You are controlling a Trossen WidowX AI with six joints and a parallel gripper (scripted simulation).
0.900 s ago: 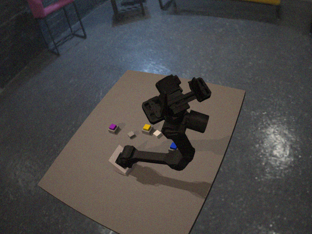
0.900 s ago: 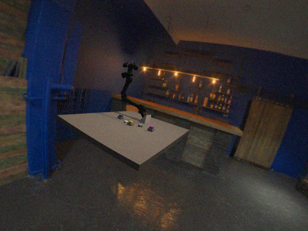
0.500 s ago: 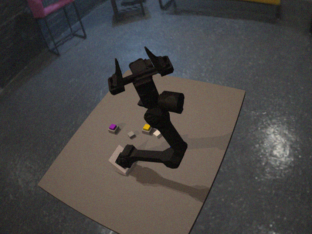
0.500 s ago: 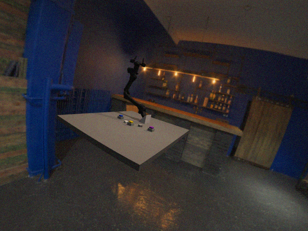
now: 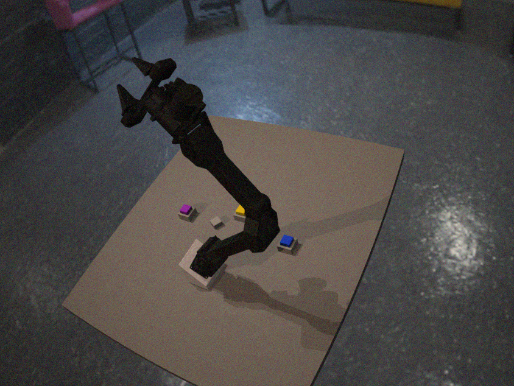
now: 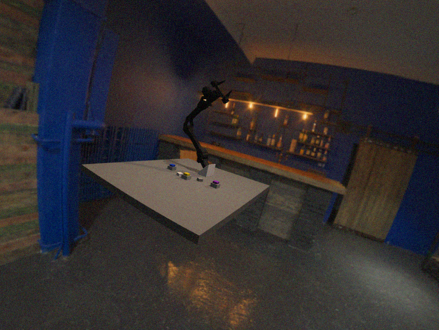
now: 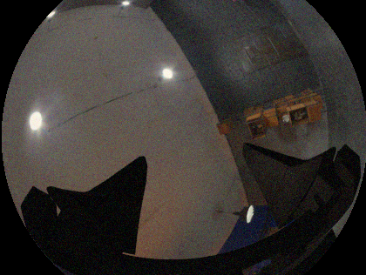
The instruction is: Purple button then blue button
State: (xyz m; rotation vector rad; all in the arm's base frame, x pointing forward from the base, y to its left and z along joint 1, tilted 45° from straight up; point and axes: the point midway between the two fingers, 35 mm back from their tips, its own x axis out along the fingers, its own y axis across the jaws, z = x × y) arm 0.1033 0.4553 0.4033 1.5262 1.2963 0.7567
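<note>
The purple button lies 660 mm below my gripper tip, 130 mm to the left of it and 130 mm ahead of it. Also, from my gripper tip: white block: 680 mm below, 170 mm ahead, 140 mm to the right; yellow button: 660 mm below, 180 mm ahead, 70 mm to the right; grey block: 680 mm below, 120 mm ahead.
</note>
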